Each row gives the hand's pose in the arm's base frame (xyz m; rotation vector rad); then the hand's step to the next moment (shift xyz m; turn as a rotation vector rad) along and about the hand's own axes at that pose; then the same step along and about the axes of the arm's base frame.
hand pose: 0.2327 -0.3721 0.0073 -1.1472 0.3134 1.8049
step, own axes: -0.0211 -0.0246 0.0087 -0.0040 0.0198 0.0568
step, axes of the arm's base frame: 0.0176 0.0063 0.0279 -0.0480 0.0231 0.0283
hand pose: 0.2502 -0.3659 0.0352 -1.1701 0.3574 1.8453
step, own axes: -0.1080 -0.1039 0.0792 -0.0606 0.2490 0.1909
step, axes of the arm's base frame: 0.0544 0.0512 0.1521 -0.3006 -0.0493 0.0965
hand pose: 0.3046 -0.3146 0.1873 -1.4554 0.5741 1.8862
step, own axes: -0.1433 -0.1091 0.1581 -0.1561 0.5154 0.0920
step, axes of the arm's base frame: -0.0030 0.1488 0.1878 -0.4177 -0.3210 0.1447
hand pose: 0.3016 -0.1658 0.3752 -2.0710 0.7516 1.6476
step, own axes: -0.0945 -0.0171 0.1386 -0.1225 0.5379 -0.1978
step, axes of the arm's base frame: -0.1109 0.1126 0.0589 -0.2048 -0.5185 0.1807
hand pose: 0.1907 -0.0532 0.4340 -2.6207 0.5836 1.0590
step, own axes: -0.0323 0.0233 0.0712 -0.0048 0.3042 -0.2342
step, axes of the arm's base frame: -0.0748 0.0147 -0.0292 0.0003 -0.3565 0.1426
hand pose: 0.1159 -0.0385 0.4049 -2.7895 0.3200 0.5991
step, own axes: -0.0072 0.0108 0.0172 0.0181 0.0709 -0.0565
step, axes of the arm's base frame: -0.0156 -0.0038 -0.0143 0.0179 -0.0867 0.0267
